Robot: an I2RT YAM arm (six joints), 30 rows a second.
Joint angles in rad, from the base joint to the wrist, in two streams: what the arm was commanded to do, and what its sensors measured. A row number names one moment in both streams.
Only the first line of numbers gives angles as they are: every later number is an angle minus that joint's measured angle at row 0.
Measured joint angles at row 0:
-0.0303, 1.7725, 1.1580, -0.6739, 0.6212, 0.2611
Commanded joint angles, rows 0 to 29:
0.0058, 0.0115, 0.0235, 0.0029, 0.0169, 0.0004
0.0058, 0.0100, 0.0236, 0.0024, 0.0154, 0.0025
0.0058, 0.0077, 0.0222, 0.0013, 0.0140, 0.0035
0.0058, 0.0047, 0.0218, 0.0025, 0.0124, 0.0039
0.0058, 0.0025, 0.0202, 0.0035, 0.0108, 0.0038
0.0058, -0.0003, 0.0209, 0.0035, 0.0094, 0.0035
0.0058, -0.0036, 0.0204, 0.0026, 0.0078, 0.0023
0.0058, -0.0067, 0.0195, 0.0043, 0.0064, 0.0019
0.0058, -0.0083, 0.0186, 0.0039, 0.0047, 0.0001
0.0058, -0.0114, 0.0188, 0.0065, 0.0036, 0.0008
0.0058, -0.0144, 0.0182, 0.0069, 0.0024, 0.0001
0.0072, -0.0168, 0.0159, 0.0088, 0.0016, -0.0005
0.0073, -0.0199, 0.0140, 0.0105, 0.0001, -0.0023
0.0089, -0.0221, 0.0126, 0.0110, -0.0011, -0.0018
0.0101, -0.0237, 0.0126, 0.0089, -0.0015, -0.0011
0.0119, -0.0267, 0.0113, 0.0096, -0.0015, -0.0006
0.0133, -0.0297, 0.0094, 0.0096, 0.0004, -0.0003
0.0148, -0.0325, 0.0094, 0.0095, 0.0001, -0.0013
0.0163, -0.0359, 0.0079, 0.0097, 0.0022, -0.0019
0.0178, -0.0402, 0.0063, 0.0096, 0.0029, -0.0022
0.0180, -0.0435, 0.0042, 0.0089, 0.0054, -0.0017
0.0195, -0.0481, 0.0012, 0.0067, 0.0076, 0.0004
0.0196, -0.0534, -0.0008, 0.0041, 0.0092, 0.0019
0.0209, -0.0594, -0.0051, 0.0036, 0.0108, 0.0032
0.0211, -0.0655, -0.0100, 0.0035, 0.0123, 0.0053
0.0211, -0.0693, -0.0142, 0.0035, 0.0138, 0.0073
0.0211, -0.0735, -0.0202, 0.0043, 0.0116, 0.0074
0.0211, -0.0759, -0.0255, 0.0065, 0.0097, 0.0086
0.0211, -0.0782, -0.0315, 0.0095, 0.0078, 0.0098
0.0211, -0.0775, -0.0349, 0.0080, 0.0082, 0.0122
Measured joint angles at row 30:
0.0160, -0.0541, -0.0138, 0.0027, 0.0000, 0.0004
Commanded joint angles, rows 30 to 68:
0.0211, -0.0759, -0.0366, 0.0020, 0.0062, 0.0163
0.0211, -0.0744, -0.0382, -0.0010, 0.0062, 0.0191
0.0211, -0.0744, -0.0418, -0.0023, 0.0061, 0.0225
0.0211, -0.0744, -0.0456, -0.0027, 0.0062, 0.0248
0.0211, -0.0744, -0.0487, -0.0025, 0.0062, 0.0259
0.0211, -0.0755, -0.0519, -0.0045, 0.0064, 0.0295
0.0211, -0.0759, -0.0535, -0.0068, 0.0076, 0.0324
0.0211, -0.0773, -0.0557, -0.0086, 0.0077, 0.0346
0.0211, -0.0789, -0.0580, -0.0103, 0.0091, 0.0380
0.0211, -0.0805, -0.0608, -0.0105, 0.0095, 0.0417
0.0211, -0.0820, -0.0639, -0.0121, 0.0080, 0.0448
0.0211, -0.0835, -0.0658, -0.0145, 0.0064, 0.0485
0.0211, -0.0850, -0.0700, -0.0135, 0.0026, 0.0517
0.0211, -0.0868, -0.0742, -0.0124, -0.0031, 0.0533
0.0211, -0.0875, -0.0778, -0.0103, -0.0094, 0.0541
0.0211, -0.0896, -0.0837, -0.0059, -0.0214, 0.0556
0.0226, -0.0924, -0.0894, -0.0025, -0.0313, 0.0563
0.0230, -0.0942, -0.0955, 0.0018, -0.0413, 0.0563
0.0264, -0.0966, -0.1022, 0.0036, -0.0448, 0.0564
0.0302, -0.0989, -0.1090, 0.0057, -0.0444, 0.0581
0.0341, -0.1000, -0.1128, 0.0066, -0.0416, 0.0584
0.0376, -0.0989, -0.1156, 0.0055, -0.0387, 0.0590
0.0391, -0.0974, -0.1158, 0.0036, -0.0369, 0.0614
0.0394, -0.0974, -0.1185, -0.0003, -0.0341, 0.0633
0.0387, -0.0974, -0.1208, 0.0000, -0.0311, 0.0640
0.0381, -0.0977, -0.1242, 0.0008, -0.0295, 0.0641
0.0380, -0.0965, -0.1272, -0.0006, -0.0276, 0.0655
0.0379, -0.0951, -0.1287, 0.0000, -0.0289, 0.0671
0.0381, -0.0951, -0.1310, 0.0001, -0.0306, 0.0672
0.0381, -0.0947, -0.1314, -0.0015, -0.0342, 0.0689
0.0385, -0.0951, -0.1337, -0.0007, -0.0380, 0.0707
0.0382, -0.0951, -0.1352, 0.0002, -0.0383, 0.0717
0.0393, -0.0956, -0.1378, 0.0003, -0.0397, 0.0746
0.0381, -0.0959, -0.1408, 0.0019, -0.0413, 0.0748
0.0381, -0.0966, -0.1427, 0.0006, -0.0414, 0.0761
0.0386, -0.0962, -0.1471, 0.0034, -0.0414, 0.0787
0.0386, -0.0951, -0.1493, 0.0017, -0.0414, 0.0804
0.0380, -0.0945, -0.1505, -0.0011, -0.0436, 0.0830
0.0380, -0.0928, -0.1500, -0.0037, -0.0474, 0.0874
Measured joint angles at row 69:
0.0297, -0.0751, -0.1389, 0.0000, -0.0293, 0.0614
